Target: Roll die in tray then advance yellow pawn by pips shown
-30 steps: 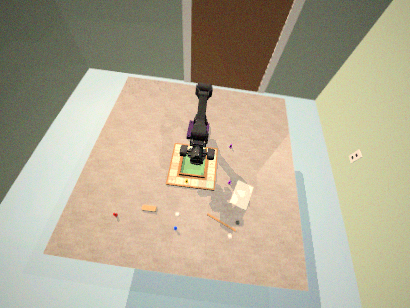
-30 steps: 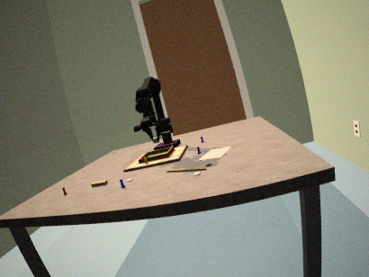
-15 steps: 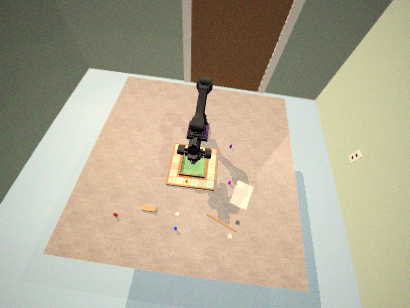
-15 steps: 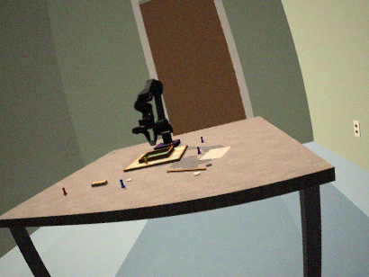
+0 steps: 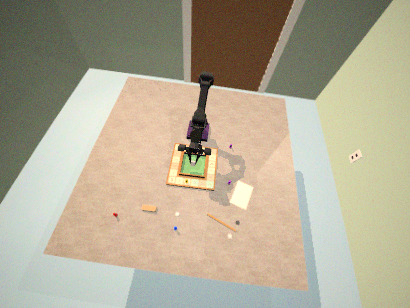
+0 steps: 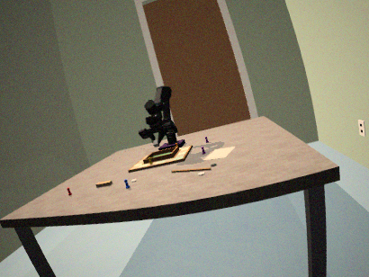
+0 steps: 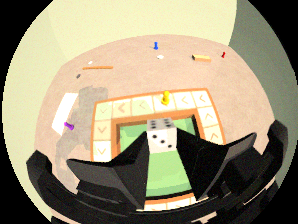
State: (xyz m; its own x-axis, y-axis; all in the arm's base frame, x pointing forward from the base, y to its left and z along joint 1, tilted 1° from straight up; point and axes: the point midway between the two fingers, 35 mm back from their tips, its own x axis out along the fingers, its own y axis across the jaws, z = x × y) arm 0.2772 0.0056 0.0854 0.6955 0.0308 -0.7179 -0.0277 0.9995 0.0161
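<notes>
Now: gripper tip 80 mm short of the yellow pawn, 20 mm to the left of it and 60 mm above it. The rest, counted from my gripper tip: white sheet: 100 mm ahead, 310 mm to the left, 90 mm below; green tray: 30 mm behind, 80 mm below; wooden block: 270 mm ahead, 190 mm to the right, 80 mm below.
</notes>
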